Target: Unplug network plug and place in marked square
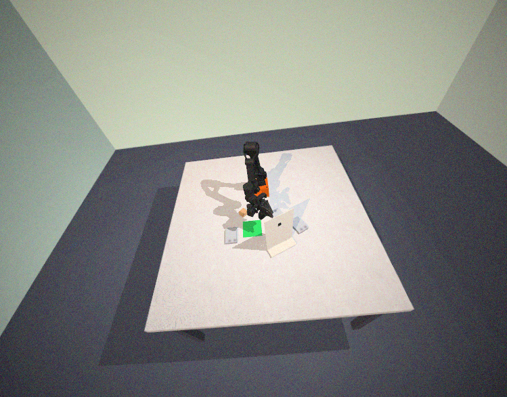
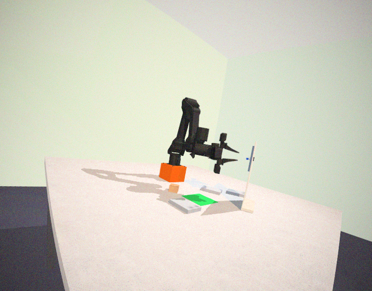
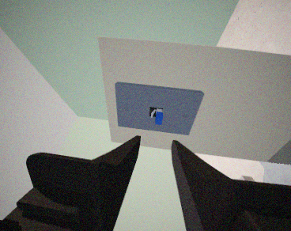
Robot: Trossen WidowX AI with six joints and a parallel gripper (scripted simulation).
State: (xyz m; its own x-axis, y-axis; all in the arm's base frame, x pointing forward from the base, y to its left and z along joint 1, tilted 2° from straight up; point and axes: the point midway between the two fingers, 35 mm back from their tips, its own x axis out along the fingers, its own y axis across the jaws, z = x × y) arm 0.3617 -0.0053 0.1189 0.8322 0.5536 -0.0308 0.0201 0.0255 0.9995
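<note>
The blue network plug is 50 mm ahead of my gripper tip and 20 mm to the left of it. From my gripper tip the other things lie so: small tan cube 210 mm behind, 200 mm below, 170 mm to the right; green marked square 220 mm below, 130 mm to the right, 80 mm behind; panel 80 mm below, 70 mm ahead, 20 mm to the left.
</note>
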